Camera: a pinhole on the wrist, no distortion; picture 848 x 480 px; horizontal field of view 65.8 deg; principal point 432.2 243.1 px. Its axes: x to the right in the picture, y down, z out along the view. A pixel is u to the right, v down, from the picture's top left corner.
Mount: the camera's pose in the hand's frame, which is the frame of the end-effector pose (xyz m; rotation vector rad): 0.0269 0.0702 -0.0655 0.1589 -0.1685 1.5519
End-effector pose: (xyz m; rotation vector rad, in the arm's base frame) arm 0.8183 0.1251 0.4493 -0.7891 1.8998 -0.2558
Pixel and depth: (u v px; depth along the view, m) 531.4 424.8 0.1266
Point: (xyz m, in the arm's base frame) 0.8491 0.1892 0.3957
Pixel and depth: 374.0 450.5 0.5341
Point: 1.2816 0.2263 0.3945
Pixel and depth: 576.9 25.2 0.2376
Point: 0.9168 0.1436 0.2550
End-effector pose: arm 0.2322 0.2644 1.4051 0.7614 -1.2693 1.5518
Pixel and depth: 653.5 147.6 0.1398
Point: 0.1265 0.1997 1.4368
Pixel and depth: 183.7 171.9 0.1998
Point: 0.2471 0.1680 1.4932
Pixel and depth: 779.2 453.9 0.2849
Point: 0.0812 0.0116 1.3537
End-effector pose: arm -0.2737 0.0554 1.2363 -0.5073 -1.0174 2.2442
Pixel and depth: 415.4 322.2 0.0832
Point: -0.3134 0.0318 1.2052
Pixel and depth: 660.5 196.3 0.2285
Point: -0.4409 -0.0612 1.2651
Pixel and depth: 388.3 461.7 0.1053
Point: -0.3029 0.0085 1.2274
